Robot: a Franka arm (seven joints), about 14 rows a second.
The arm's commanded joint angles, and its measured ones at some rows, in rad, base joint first. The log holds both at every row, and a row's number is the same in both.
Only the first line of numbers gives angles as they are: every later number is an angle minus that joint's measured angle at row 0.
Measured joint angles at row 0:
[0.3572 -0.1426 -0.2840 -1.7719 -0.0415 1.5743 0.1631]
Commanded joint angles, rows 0 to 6:
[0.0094 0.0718 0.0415 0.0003 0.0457 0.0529 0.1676]
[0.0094 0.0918 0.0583 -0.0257 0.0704 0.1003 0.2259]
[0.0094 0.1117 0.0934 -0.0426 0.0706 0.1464 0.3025]
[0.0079 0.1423 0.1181 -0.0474 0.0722 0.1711 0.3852]
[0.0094 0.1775 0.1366 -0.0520 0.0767 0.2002 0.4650]
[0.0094 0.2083 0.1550 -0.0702 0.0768 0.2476 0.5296]
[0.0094 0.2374 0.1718 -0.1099 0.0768 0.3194 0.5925]
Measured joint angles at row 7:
[0.0087 0.1892 0.1513 -0.0705 0.0580 0.2321 0.4781]
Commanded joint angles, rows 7 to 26:
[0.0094 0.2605 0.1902 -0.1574 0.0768 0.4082 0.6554]
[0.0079 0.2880 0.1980 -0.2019 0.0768 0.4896 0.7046]
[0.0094 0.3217 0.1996 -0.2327 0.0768 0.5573 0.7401]
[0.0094 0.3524 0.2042 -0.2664 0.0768 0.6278 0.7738]
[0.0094 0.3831 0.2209 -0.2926 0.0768 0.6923 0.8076]
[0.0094 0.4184 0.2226 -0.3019 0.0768 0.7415 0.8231]
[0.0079 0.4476 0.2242 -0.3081 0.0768 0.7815 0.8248]
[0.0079 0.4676 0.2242 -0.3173 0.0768 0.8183 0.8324]
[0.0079 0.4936 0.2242 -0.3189 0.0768 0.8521 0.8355]
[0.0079 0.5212 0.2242 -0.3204 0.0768 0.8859 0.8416]
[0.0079 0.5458 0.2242 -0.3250 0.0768 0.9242 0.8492]
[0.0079 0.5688 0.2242 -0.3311 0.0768 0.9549 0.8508]
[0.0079 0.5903 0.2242 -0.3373 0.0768 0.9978 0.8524]
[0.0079 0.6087 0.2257 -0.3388 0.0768 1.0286 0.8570]
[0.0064 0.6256 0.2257 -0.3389 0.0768 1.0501 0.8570]
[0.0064 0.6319 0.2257 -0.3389 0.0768 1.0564 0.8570]
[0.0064 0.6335 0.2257 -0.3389 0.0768 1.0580 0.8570]
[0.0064 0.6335 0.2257 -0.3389 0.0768 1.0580 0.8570]
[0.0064 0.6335 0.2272 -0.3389 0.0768 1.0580 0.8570]
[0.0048 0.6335 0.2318 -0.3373 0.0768 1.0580 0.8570]
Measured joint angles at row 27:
[0.0082 0.6407 0.2213 -0.3361 0.0614 1.0465 0.8424]
